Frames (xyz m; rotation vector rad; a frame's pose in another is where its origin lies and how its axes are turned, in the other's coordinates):
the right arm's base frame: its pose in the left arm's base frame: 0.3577 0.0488 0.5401 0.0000 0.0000 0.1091
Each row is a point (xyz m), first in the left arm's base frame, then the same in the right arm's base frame.
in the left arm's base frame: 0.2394 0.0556 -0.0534
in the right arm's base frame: -0.1169 0.0196 -0.5935
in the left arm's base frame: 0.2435 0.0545 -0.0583
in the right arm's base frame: -0.1129 0.0181 -0.5984
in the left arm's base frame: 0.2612 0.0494 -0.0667
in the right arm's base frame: -0.0959 0.0111 -0.6068
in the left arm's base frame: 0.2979 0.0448 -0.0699
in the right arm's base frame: -0.0599 0.0025 -0.6100
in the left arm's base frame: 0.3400 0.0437 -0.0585
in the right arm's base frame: -0.0182 -0.0031 -0.5986
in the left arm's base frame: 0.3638 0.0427 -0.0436
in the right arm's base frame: 0.0054 -0.0067 -0.5837
